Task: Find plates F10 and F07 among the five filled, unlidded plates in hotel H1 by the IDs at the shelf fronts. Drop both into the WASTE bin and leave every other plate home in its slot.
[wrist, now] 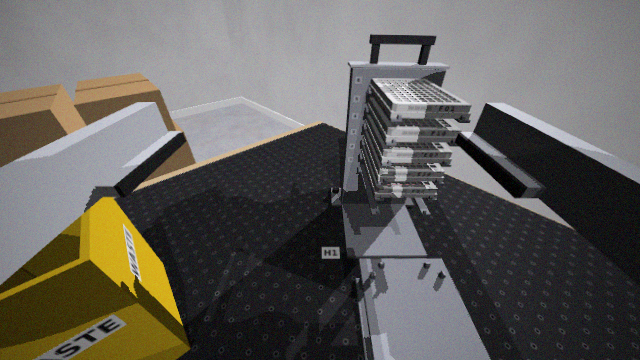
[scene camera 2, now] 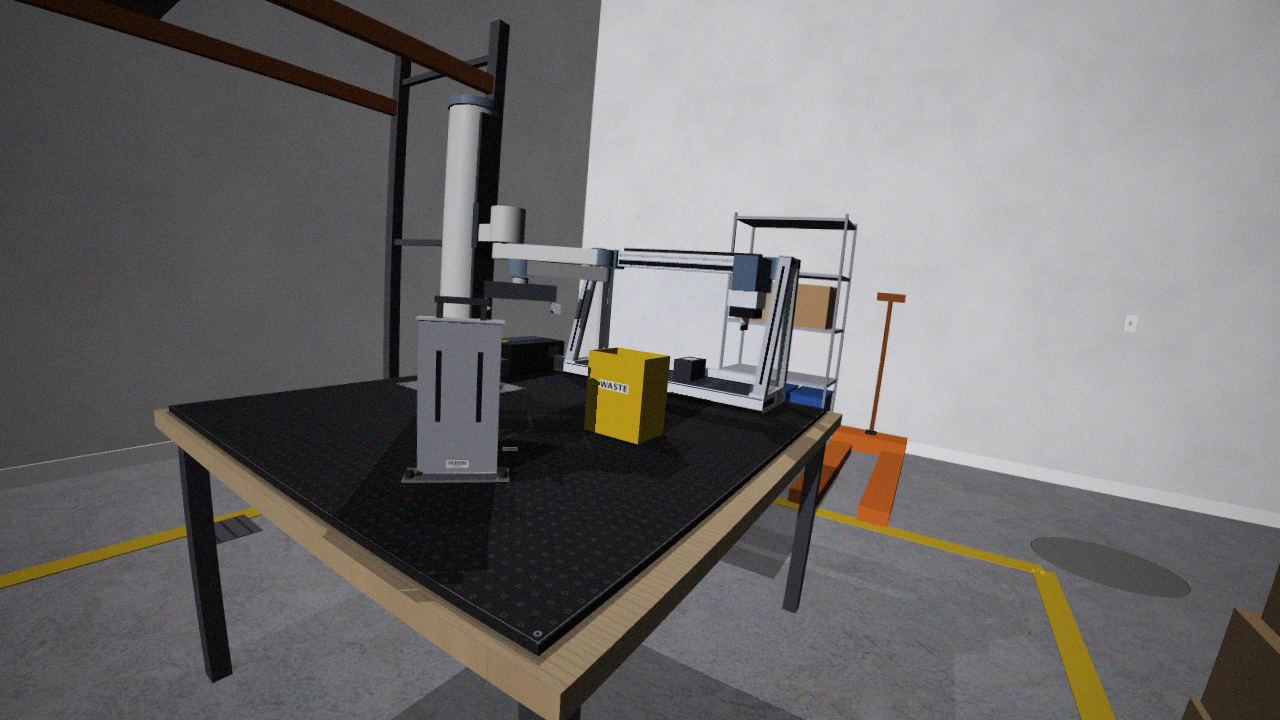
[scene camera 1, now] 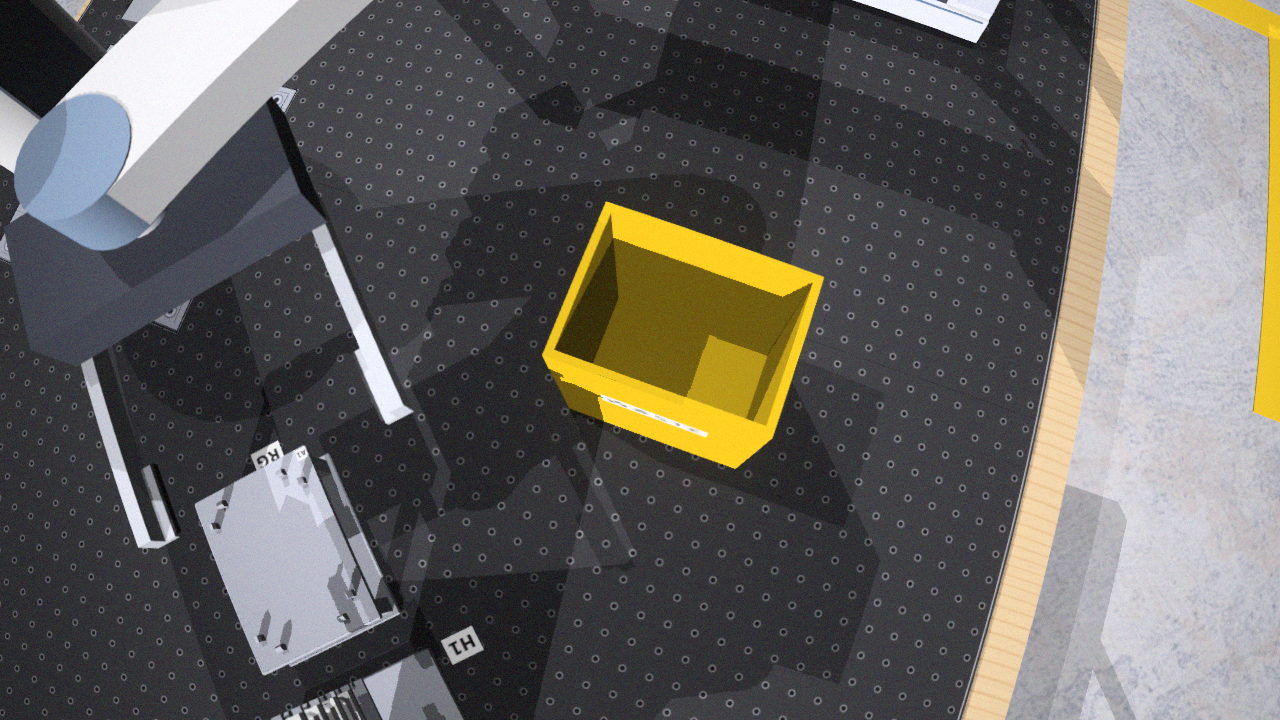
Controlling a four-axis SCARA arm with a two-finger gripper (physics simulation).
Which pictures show my gripper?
The wrist view, scene camera 2 and scene camera 1: all of them.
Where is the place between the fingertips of my gripper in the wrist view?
320, 121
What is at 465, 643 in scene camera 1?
An H1 label.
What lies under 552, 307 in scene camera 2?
My gripper.
